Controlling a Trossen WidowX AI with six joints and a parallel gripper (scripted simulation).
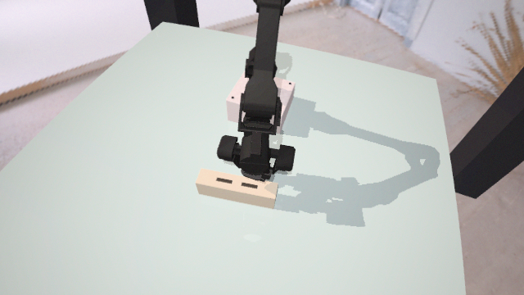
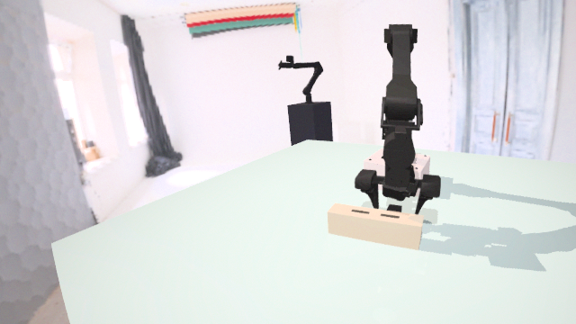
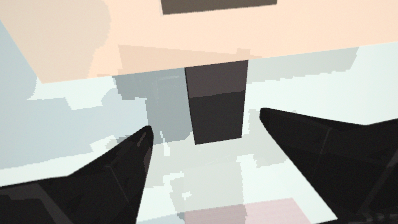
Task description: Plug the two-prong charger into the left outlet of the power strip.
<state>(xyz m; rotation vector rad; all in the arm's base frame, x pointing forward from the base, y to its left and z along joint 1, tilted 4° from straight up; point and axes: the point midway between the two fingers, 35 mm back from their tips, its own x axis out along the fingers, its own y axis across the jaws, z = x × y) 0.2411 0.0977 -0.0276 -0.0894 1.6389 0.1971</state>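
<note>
Now: gripper tip 40 mm short of the dark charger and 10 mm below it.
</note>
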